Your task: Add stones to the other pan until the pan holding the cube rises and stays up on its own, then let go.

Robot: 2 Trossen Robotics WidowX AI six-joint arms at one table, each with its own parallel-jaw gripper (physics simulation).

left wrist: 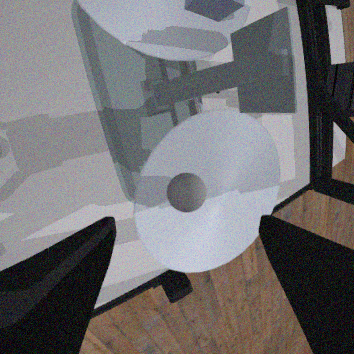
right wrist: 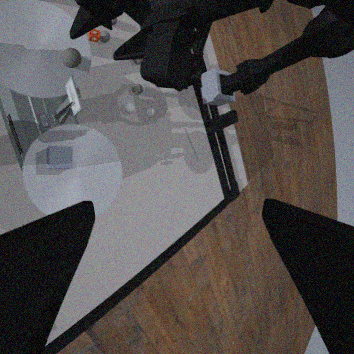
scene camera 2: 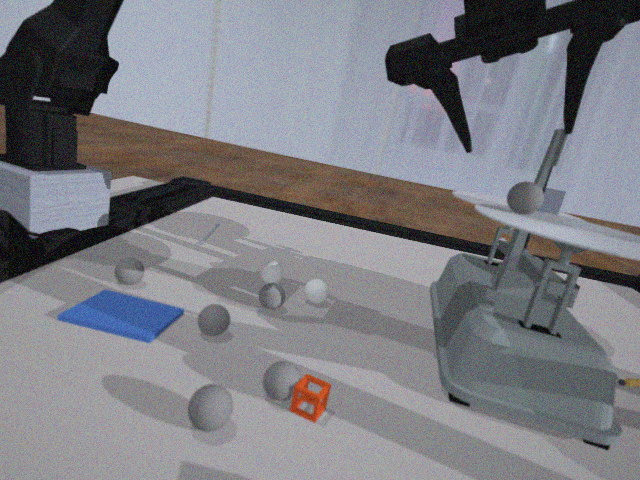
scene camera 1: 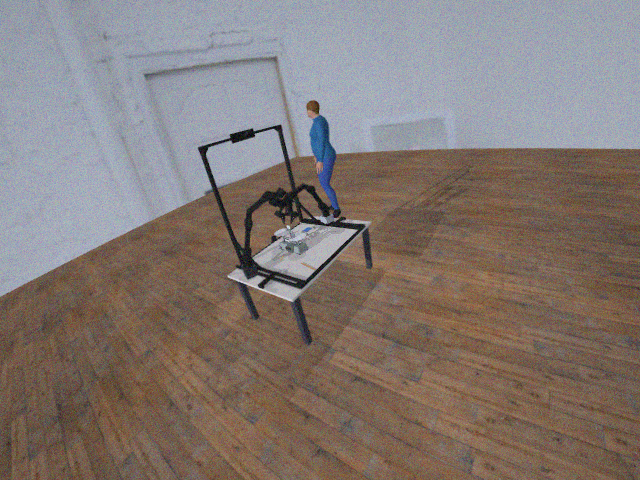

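Where they show: left gripper, between the fingertips: [left wrist: 188,224] [right wrist: 94,46] [scene camera 2: 516,143] [scene camera 1: 287,224]; right gripper, between the fingertips: [right wrist: 179,208] [scene camera 1: 289,210]; left arm's base, origin of its link: [right wrist: 225,84] [scene camera 2: 41,163] [scene camera 1: 326,215]; right arm's base, origin of its link: [scene camera 1: 248,266].
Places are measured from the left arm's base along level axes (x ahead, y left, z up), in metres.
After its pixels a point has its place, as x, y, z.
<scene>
A balance [scene camera 2: 522,361] {0.536, -0.013, -0.038} holds a grey stone [scene camera 2: 525,197] {0.505, 0.028, 0.084} [left wrist: 186,192] {0.500, 0.047, 0.094} [right wrist: 72,58] {0.507, 0.049, 0.094} on its near pan [scene camera 2: 589,237] {0.550, -0.007, 0.068} [left wrist: 215,250] {0.542, -0.032, 0.068}. A grey-blue cube [scene camera 2: 553,200] {0.544, 0.168, 0.076} [left wrist: 215,8] {0.540, 0.168, 0.070} [right wrist: 61,157] {0.538, 0.184, 0.086} rests on the other pan [right wrist: 102,185] {0.478, 0.237, 0.056}. I cannot tell which pan is higher. My left gripper [scene camera 2: 519,140] {0.486, 0.044, 0.124} [left wrist: 188,224] {0.486, 0.044, 0.124} [right wrist: 94,46] {0.486, 0.044, 0.124} is open and empty above the stone, with its fingers apart from it. My right gripper [right wrist: 179,208] {0.534, 0.225, 0.310} is open and empty, off to the side of the cube's pan. Loose stones lie on the table, among them a large grey one [scene camera 2: 210,407] {0.355, -0.169, -0.066} and a white one [scene camera 2: 316,291] {0.335, 0.061, -0.069}.
A blue plate [scene camera 2: 121,315] {0.213, -0.093, -0.083} and an orange open-frame cube [scene camera 2: 314,410] {0.406, -0.116, -0.079} lie among the stones. A yellow-tipped thing [scene camera 2: 629,382] {0.654, 0.131, -0.082} shows beside the balance's base. A black frame [scene camera 1: 217,191] {0.953, -0.065, 0.597} rises over the table [scene camera 1: 323,258] {0.486, 0.479, -0.088}. A person [scene camera 1: 321,142] stands behind the table.
</scene>
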